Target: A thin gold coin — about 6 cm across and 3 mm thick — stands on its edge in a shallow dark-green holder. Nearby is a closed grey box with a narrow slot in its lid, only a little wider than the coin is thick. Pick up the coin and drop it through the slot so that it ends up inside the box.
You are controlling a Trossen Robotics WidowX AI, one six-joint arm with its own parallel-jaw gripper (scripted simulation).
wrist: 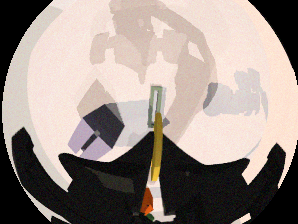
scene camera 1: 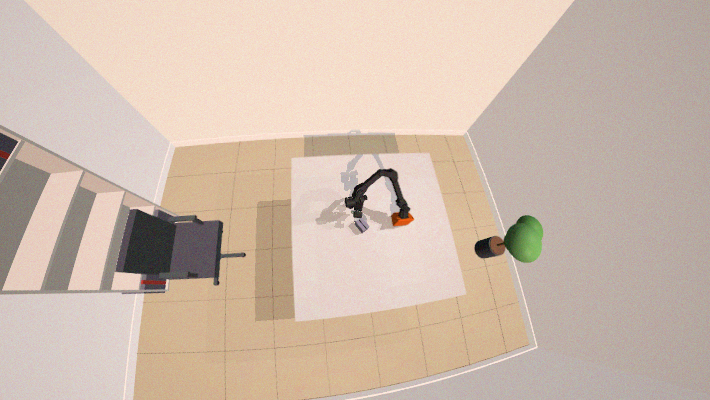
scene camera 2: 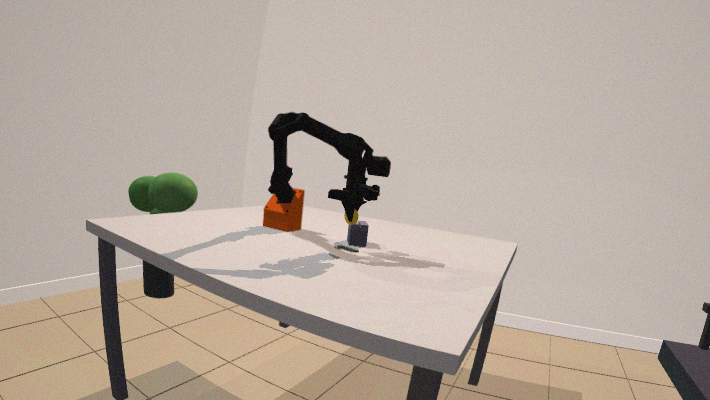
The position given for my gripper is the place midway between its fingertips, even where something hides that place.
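Labels:
Here is my gripper (scene camera 2: 350, 221), and what it holds is a coin.

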